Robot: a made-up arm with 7 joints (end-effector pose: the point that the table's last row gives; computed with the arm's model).
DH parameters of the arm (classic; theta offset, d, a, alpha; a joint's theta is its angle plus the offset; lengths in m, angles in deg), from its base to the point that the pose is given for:
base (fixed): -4.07 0 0 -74.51
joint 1: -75.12 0.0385 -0.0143 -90
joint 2: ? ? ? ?
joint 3: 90 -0.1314 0.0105 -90
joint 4: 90 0.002 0.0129 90
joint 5: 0 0.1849 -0.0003 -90
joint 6: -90 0 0.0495 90
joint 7: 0 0.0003 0 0
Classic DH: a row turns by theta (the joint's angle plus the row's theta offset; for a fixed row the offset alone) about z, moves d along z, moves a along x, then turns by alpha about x.
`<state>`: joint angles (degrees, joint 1 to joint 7).
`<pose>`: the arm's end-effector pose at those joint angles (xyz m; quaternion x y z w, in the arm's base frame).
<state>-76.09 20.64 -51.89 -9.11 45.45 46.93 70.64</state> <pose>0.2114 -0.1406 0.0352 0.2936 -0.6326 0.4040 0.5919</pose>
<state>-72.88 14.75 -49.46 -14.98 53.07 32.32 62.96</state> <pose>0.1745 -0.1554 0.0504 0.2089 -0.7036 0.2969 0.6108</pose>
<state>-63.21 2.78 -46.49 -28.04 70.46 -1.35 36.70</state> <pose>0.0991 -0.1533 0.0723 0.1629 -0.8341 0.0623 0.5233</pose>
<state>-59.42 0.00 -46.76 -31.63 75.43 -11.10 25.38</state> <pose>0.0824 -0.1478 0.0725 0.2103 -0.8557 -0.0027 0.4729</pose>
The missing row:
joint 2: 74 0.0002 -0.005 90
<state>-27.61 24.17 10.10 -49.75 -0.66 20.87 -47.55</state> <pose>0.1753 0.0433 0.0735 0.3236 -0.2646 -0.3737 0.8280</pose>
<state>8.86 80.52 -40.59 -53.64 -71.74 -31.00 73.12</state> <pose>0.0956 -0.0136 -0.1116 -0.1594 0.2862 0.2179 0.9193</pose>
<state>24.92 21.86 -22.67 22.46 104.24 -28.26 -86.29</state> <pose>-0.0162 0.0540 -0.3180 -0.3606 -0.4769 0.7854 0.1601</pose>
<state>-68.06 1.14 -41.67 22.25 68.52 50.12 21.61</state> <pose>0.2707 -0.1380 -0.0234 0.6460 -0.2865 0.2242 0.6710</pose>
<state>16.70 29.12 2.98 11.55 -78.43 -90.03 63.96</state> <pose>0.0872 0.1946 -0.1936 -0.3070 -0.3105 0.7849 0.4396</pose>
